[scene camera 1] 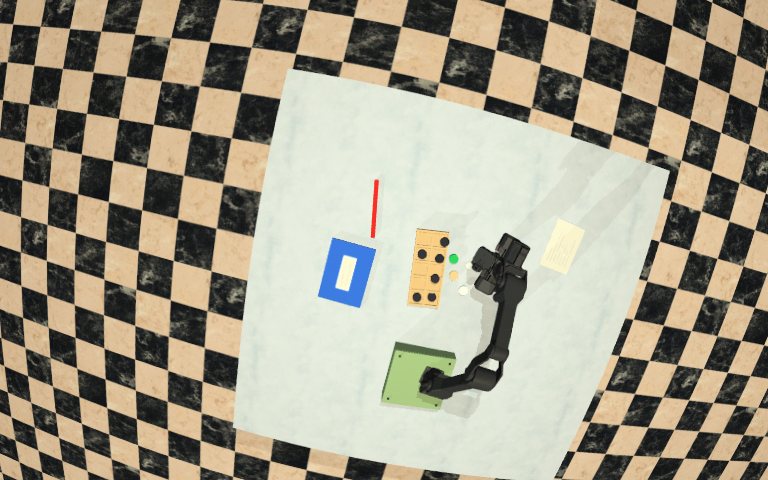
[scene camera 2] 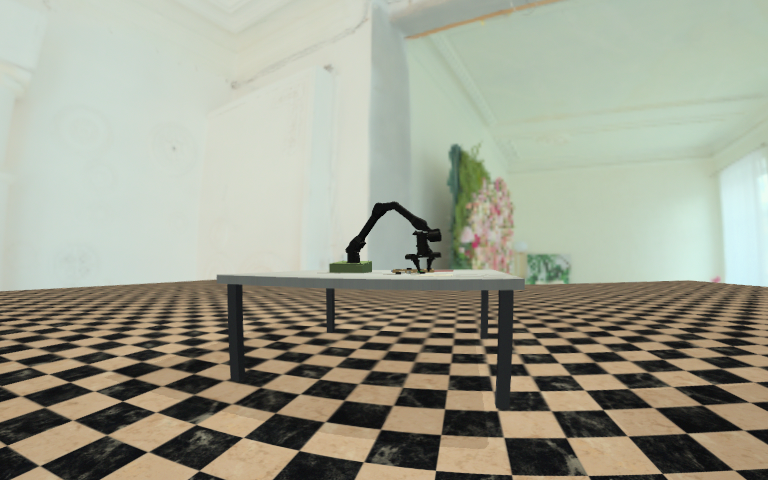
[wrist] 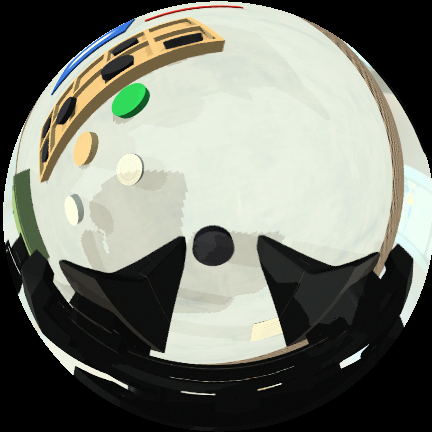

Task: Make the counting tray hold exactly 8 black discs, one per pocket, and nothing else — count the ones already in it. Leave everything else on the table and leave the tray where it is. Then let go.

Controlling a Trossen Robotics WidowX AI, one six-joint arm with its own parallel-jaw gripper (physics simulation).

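Observation:
The wooden counting tray [scene camera 1: 423, 237] [wrist: 212, 48] has several black discs, each in its own pocket, and some pockets are empty. My gripper [scene camera 1: 481, 270] [scene camera 2: 424, 271] [wrist: 221, 241] is open, pointing down right of the tray, its fingertips close to the table top. In the wrist view a loose black disc [wrist: 213, 247] lies between the open fingertips, nearer the left one, with a gap on both sides. The arm hides this disc in scene camera 1. Whether another disc lies under the gripper, I cannot tell.
Between tray and gripper lie a green disc [scene camera 1: 453, 258] [wrist: 131, 100], a tan disc [scene camera 1: 453, 275] [wrist: 85, 148], a white disc [scene camera 1: 463, 290] [wrist: 74, 209] and a cream disc [wrist: 130, 169]. A blue panel [scene camera 1: 326, 283], a red bar [scene camera 1: 374, 209] and a cream sheet [scene camera 1: 562, 246] lie farther out.

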